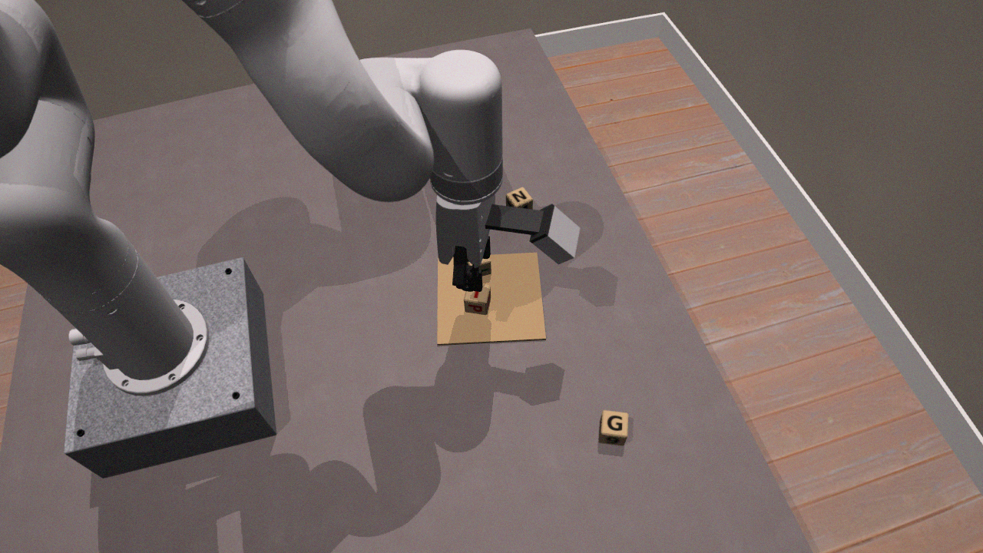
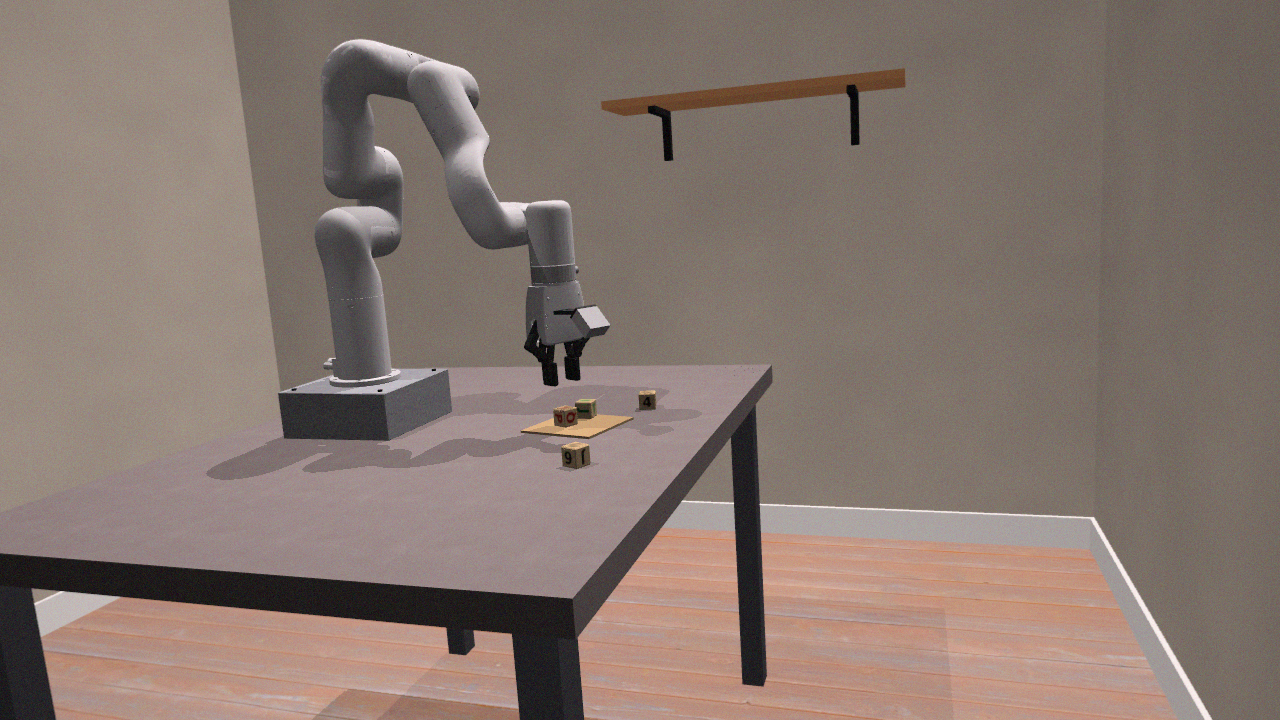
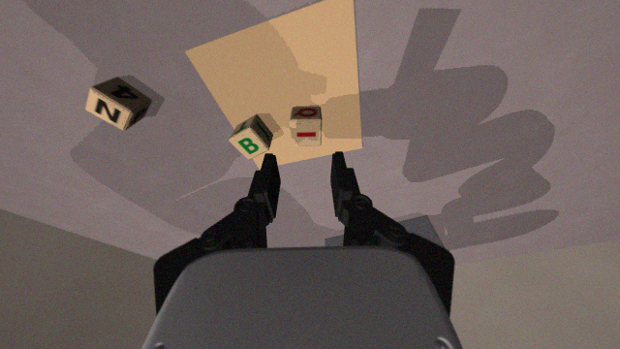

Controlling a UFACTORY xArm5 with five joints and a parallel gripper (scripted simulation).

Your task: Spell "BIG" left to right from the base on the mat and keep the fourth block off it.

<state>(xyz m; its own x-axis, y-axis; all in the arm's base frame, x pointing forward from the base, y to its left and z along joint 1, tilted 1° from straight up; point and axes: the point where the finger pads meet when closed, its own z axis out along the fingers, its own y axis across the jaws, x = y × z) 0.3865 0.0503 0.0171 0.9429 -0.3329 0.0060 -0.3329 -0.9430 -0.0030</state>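
The tan mat is 10 cm below my hand, 2 cm ahead of it and 1 cm to the left of it. The rest, counted from my hand: B block: 8 cm below, 6 cm to the left, 1 cm ahead; G block: 20 cm to the right, 13 cm ahead, 8 cm below.
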